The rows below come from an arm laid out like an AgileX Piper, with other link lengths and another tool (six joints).
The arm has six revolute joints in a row. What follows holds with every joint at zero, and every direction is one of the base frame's. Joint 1 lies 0.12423 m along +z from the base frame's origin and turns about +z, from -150 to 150 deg. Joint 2 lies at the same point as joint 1 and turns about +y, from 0 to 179.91 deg. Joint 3 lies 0.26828 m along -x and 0.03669 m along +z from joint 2 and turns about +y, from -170 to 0 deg. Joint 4 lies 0.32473 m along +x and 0.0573 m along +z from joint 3 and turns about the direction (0.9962, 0, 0.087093), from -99.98 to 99.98 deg. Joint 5 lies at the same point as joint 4 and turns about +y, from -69.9 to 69.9 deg. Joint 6 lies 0.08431 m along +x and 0.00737 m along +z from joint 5 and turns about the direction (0.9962, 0, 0.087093), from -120 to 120 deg. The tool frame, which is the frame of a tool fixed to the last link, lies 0.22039 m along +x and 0.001 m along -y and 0.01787 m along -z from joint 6; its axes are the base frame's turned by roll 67.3, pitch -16.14 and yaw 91.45 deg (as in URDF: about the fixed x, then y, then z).
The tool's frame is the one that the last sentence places.
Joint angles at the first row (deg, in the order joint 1, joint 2, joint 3, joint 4, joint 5, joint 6):
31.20, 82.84, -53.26, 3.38, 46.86, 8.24
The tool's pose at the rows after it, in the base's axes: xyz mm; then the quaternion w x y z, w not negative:
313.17, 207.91, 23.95, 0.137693, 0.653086, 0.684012, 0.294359
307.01, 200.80, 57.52, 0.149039, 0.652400, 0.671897, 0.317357
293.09, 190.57, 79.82, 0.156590, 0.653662, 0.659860, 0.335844
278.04, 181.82, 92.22, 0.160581, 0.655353, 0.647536, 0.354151
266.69, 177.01, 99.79, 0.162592, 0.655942, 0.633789, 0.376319
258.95, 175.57, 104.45, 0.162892, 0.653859, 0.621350, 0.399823
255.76, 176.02, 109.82, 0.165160, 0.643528, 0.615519, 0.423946
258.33, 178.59, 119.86, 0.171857, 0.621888, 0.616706, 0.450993
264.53, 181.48, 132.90, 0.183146, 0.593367, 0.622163, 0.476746
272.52, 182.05, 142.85, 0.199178, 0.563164, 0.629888, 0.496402
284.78, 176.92, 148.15, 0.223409, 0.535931, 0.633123, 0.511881
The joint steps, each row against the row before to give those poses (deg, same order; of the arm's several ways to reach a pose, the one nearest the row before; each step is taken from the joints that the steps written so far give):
-0.02, -5.74, -0.53, -0.97, 2.96, 1.05
0.00, -6.67, 0.74, -0.88, 2.78, 1.30
0.00, -7.09, 2.43, -0.53, 2.15, 1.23
0.00, -6.79, 3.36, -0.08, 1.03, 1.03
0.00, -6.15, 3.51, 0.26, -0.20, 0.85
0.00, -5.24, 3.28, 0.55, -0.98, 0.40
0.00, -4.13, 2.46, 0.58, -1.33, -0.86
0.00, -2.88, 1.24, 0.58, -1.76, -2.43
0.00, -1.78, 0.30, 0.37, -1.90, -3.33
-0.12, -1.13, 0.37, -0.06, -2.10, -3.61
-1.03, -1.14, 1.29, -0.43, -3.02, -3.69

